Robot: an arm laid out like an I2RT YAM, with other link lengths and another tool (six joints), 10 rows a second.
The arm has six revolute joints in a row. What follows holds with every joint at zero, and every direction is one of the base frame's. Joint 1 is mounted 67.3 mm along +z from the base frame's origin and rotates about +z. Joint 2 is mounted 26.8 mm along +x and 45.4 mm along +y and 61 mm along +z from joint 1 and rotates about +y. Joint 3 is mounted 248.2 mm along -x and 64.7 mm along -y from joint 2 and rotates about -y. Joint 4 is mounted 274.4 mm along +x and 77.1 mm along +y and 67.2 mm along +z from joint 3 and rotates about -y. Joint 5 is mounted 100.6 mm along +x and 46.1 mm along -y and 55.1 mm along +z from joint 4 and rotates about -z. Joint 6 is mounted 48.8 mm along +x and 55.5 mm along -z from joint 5 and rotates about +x. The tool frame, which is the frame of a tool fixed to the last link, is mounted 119 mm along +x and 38 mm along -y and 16 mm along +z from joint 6; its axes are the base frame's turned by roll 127.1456, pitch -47.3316 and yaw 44.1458 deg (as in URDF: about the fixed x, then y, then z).
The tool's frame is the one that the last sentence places.
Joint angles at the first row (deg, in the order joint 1, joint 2, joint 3, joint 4, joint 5, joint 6):
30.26 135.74 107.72 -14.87 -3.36 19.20
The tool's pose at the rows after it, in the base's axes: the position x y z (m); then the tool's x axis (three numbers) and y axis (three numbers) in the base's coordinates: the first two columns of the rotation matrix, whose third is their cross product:
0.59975 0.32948 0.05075 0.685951 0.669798 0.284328 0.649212 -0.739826 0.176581
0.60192 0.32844 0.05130 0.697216 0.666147 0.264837 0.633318 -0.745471 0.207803
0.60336 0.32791 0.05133 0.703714 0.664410 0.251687 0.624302 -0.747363 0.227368
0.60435 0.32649 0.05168 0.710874 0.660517 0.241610 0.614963 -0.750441 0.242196
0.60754 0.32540 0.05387 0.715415 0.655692 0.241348 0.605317 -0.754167 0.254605
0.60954 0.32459 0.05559 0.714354 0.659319 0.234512 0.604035 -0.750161 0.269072
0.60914 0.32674 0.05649 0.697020 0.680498 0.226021 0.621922 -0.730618 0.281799
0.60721 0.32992 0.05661 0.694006 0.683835 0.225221 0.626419 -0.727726 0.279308
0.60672 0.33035 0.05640 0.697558 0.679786 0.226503 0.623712 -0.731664 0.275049
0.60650 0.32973 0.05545 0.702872 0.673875 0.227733 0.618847 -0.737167 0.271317
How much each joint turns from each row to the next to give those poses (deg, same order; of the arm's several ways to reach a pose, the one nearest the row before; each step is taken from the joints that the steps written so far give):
0.92 2.04 3.54 -1.86 3.09 -0.79
0.44 1.20 2.34 -1.88 2.49 -0.34
0.26 0.89 1.66 -1.29 1.51 -0.27
0.15 0.57 1.14 -0.98 1.24 -0.08
0.00 0.64 1.29 -0.53 0.92 -0.11
0.00 0.52 1.20 -0.85 0.63 -0.64
0.07 0.02 0.24 -0.40 -0.39 -1.55
0.28 0.00 0.11 -0.19 -0.11 0.09
0.07 0.03 0.05 -0.05 0.05 0.41
0.00 -0.01 -0.16 0.14 0.13 0.46

